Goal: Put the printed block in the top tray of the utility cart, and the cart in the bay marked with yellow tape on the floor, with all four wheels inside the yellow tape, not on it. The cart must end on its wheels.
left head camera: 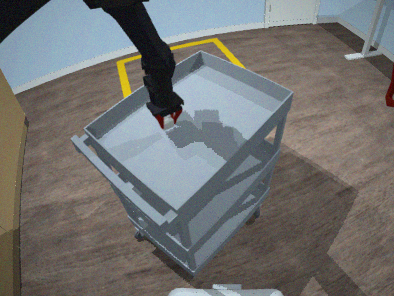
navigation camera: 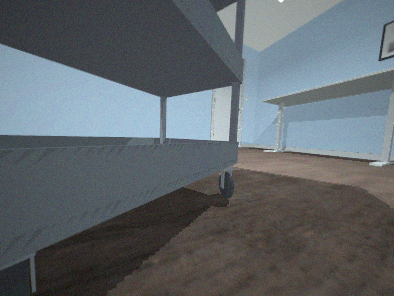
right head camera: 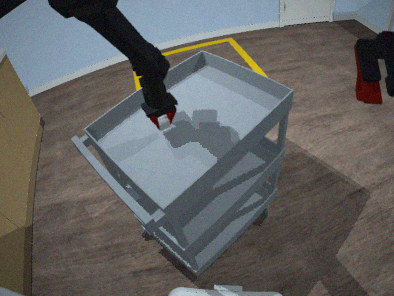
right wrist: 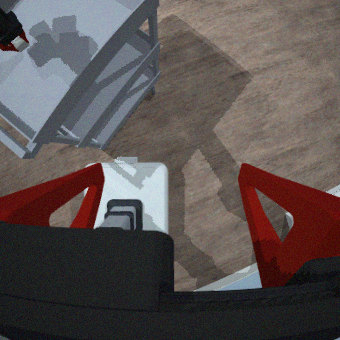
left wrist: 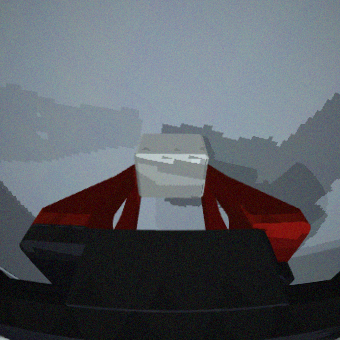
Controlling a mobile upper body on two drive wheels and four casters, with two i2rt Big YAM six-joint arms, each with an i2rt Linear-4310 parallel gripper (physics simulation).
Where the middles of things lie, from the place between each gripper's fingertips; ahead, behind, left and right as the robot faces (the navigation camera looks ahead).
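The white printed block (left wrist: 166, 164) is sitting 1 cm ahead of my left hand and 1 cm above it.
Taking that same white printed block and my right hand, the hand is 38 cm short of the block, 46 cm to the right of it and 44 cm above it.
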